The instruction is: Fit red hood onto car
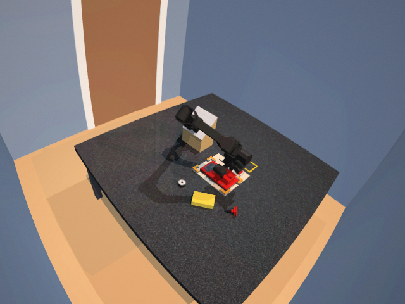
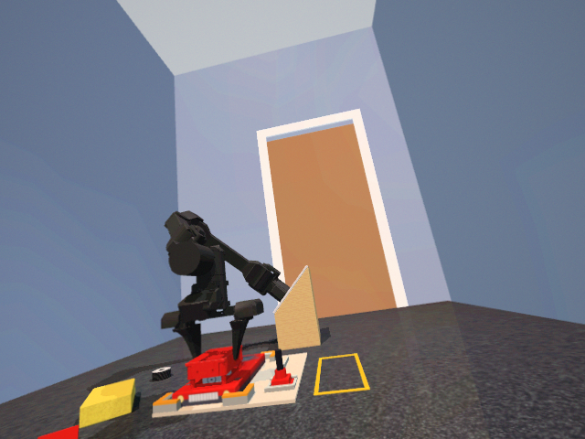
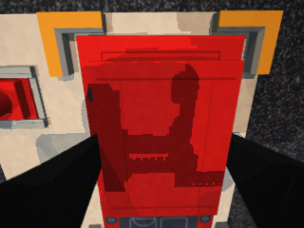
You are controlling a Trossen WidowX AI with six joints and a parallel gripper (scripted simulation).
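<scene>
The red hood lies right at my gripper tip. Also, from my gripper tip: grey engine block (3 cm below); then yellow block (19 cm to the right, 4 cm below, 3 cm ahead); then cream jig (5 cm behind, 4 cm below, 2 cm to the left).
</scene>
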